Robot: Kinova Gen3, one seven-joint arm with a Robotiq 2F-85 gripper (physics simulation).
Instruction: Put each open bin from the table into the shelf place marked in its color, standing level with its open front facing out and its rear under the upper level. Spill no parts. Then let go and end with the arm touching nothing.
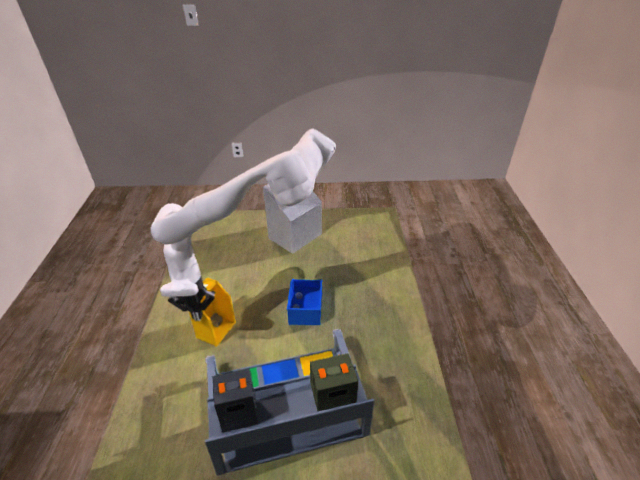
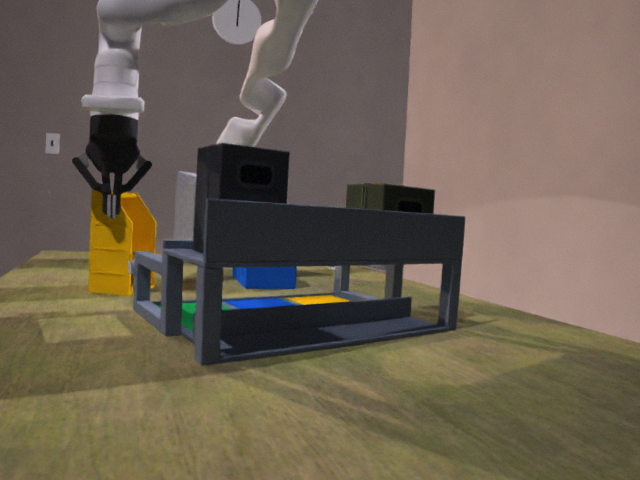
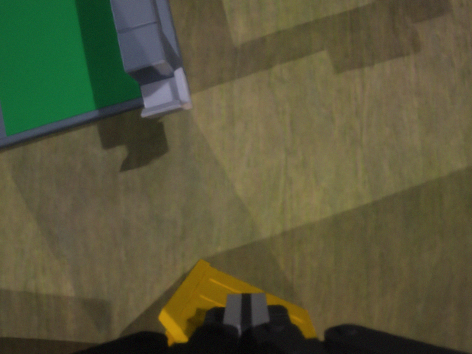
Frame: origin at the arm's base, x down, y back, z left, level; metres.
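Where they show: gripper, fingertip midpoint: [image 1: 198, 318] [image 2: 111, 218] [image 3: 247, 319].
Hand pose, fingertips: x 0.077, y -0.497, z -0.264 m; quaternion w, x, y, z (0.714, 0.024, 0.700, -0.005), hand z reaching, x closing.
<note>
After its pixels a point has its place.
The yellow bin [image 1: 225, 303] {x 0.121, y -0.405, z -0.204 m} [image 2: 109, 258] {x 0.144, y -0.482, z -0.265 m} [image 3: 182, 307] {x 0.095, y -0.498, z -0.238 m} stands tipped up on the mat, tall and not level, its opening toward the blue bin; a grey part shows inside. The blue bin [image 1: 304, 316] {x 0.162, y -0.440, z 0.037 m} [image 2: 269, 277] {x 0.181, y -0.439, z 0.032 m} sits level, with round grey parts inside. My gripper [image 1: 196, 315] {x 0.077, y -0.497, z -0.264 m} [image 2: 112, 207] {x 0.077, y -0.497, z -0.264 m} [image 3: 247, 319] {x 0.077, y -0.497, z -0.264 m} is shut and empty, pointing down by the yellow bin's upper part; contact is unclear. The shelf [image 1: 294, 428] {x 0.078, y -0.836, z 0.002 m} [image 2: 330, 233] {x 0.071, y -0.844, z -0.043 m} [image 3: 141, 46] {x 0.118, y -0.612, z -0.223 m} has green [image 1: 253, 377] [image 2: 192, 314] [image 3: 45, 65], blue [image 1: 279, 370] {x 0.197, y -0.604, z -0.042 m} [image 2: 258, 303] {x 0.197, y -0.609, z -0.044 m} and yellow [image 1: 309, 364] [image 2: 317, 299] places with no bin on them.
A black box [image 1: 232, 404] {x -0.006, y -0.817, z -0.128 m} [image 2: 209, 180] {x 0.021, y -0.794, z -0.170 m} and an olive box [image 1: 333, 384] {x 0.007, y -0.778, z 0.095 m} [image 2: 366, 196] {x 0.024, y -0.758, z 0.051 m} stand on the shelf's upper level. Low posts rise at the shelf's front corners. The grey robot pedestal [image 1: 294, 227] {x 0.087, y -0.083, z 0.018 m} stands behind the blue bin.
</note>
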